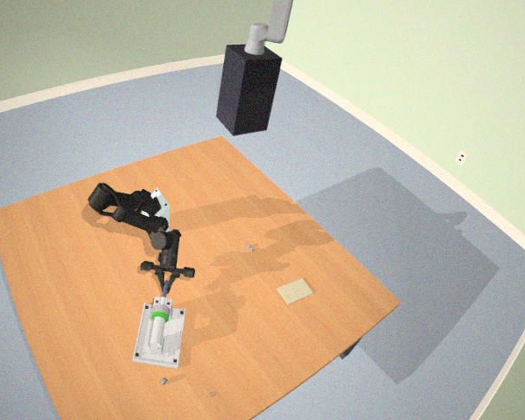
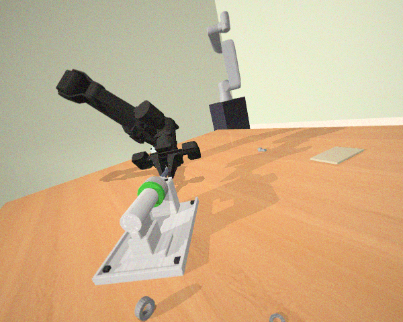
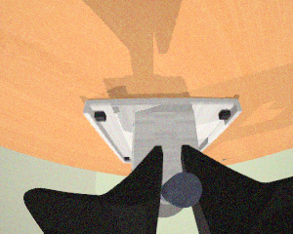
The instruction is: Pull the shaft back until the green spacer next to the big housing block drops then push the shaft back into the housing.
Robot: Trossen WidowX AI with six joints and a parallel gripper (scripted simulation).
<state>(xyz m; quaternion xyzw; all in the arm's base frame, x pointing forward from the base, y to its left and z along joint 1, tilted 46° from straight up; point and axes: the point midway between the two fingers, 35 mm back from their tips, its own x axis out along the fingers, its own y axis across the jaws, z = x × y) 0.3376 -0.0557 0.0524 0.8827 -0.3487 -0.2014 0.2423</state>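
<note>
The shaft is 5 cm ahead of my gripper tip, 3 cm to the right of it and 2 cm above it. From my gripper tip the other things lie so: grey bolt: 11 cm behind, 42 cm to the left, 5 cm below; green spacer: 10 cm ahead, 6 cm to the right, 2 cm above; flat beige tile: 15 cm ahead, 47 cm to the left, 5 cm below.
</note>
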